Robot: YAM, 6 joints.
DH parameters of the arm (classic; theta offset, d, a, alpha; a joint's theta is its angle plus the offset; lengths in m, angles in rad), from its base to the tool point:
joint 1: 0 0.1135 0.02 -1.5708
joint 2: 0 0 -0.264 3.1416
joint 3: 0.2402 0 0.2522 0
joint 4: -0.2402 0 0.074 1.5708
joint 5: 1.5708 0 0 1.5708
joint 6: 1.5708 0.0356 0 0
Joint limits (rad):
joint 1: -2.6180..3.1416
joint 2: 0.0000..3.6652
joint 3: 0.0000..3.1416
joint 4: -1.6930..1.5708
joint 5: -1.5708..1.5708
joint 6: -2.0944..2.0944
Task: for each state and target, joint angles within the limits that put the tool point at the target. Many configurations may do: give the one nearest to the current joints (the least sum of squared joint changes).
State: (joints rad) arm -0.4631 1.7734 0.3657 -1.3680 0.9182 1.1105
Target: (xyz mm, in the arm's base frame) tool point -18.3 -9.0 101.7
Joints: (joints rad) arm -0.6076 1.7442 0.0414 -1.2359 0.5248 1.1105
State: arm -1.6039 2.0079 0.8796 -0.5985 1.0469 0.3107
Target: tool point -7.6 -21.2 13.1
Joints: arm -1.3149 2.4480 0.2084 -0.5218 0.3653 0.3107
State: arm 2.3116 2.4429 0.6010 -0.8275 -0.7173 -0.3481
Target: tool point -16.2 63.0 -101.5
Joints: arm 1.6468 2.9915 0.7147 -0.5909 -0.3251 -0.3481
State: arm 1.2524 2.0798 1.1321 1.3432 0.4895 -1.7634
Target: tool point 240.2 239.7 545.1
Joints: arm 0.8316 1.7523 1.7943 1.2504 0.4665 -1.7634
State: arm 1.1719 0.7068 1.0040 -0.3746 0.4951 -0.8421
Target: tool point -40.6 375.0 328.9
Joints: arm 1.7151 1.5968 1.3335 -0.1477 0.3966 -0.8421
